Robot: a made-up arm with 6 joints.
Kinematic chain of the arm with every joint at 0, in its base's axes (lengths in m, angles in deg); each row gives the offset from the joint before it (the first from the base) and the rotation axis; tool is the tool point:
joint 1: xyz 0 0 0.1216 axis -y
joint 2: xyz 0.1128 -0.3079 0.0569 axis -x
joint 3: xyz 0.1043 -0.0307 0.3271 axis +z
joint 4: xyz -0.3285 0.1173 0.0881 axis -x
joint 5: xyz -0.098 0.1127 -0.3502 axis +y
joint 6: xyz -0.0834 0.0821 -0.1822 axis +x
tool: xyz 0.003 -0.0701 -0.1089
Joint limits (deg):
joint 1: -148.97..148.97
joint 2: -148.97..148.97
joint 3: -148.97..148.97
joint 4: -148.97..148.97
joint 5: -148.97..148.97
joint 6: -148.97..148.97
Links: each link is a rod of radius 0.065 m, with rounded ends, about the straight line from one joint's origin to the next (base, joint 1, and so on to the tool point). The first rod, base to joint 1, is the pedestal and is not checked.
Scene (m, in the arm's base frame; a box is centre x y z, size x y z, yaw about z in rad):
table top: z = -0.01
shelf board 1: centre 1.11 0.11 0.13 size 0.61 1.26 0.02 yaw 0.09
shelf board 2: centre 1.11 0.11 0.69 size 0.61 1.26 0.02 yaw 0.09
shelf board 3: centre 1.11 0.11 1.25 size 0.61 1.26 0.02 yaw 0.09
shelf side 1: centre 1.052 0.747 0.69 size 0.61 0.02 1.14 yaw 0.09
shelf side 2: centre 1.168 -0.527 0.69 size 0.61 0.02 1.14 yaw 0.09
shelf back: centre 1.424 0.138 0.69 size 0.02 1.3 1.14 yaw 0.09
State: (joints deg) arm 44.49 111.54 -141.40 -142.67 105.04 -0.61
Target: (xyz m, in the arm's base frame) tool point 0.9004 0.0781 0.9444
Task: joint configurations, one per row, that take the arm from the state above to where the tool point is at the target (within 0.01 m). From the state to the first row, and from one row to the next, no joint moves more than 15 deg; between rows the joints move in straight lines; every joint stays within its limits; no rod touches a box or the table.
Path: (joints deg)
1: 51.49 107.17 -133.28 -144.77 119.68 -0.58
2: 58.48 102.79 -125.16 -146.87 134.33 -0.55
3: 65.48 98.42 -117.04 -148.97 148.97 -0.52
4: 58.97 87.61 -123.15 -135.44 140.30 -4.77
5: 52.46 76.80 -129.26 -121.91 131.62 -9.02
6: 45.94 65.99 -135.37 -108.38 122.95 -13.27
7: 39.43 55.18 -141.48 -94.85 114.28 -17.53
8: 32.92 44.37 -147.59 -81.32 105.60 -21.78
9: 27.60 45.75 -148.05 -86.78 91.27 -13.67
10: 22.27 47.12 -148.51 -92.23 76.94 -5.56
11: 16.95 48.50 -148.97 -97.68 62.60 2.55

